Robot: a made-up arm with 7 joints.
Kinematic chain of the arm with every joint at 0, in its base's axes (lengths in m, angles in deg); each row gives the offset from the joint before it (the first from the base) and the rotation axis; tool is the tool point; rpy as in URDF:
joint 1: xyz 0 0 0.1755 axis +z
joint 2: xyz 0 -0.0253 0.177 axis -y
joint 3: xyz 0 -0.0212 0.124 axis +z
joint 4: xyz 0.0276 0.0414 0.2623 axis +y
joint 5: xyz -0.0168 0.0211 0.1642 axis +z
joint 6: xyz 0 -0.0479 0.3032 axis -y
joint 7: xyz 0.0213 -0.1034 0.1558 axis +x
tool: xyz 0 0 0 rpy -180 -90 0
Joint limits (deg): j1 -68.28..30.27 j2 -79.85..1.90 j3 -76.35..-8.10 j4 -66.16..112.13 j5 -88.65..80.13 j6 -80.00..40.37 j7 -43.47..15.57
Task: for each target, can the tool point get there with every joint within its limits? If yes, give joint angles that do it. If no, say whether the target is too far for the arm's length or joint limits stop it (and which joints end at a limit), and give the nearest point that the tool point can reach.
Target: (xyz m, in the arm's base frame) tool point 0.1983 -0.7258 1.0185
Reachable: yes | joints -39.13 -38.68 -70.33 42.53 -25.20 8.22 -26.51
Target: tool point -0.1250 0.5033 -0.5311
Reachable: no: joint limits stop it (at a limit: joint 1, joint 2, joint 3, joint 5) | nearest point 0.1696 0.1527 -0.1696 | short by 0.583 m
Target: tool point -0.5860 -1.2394 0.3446
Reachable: no: too far | nearest point -0.3102 -0.8930 0.3465 | short by 0.443 m
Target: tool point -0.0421 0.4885 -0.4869
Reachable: no: joint limits stop it (at a limit: joint 1, joint 2, joint 3, joint 5) | nearest point 0.2003 0.1702 -0.1766 | short by 0.506 m
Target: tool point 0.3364 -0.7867 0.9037
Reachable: yes | joints -56.62 -52.71 -15.13 2.82 7.00 -5.91 -29.74
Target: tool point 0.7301 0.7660 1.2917
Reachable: no: too far | nearest point 0.5574 0.4991 1.0296 | short by 0.412 m
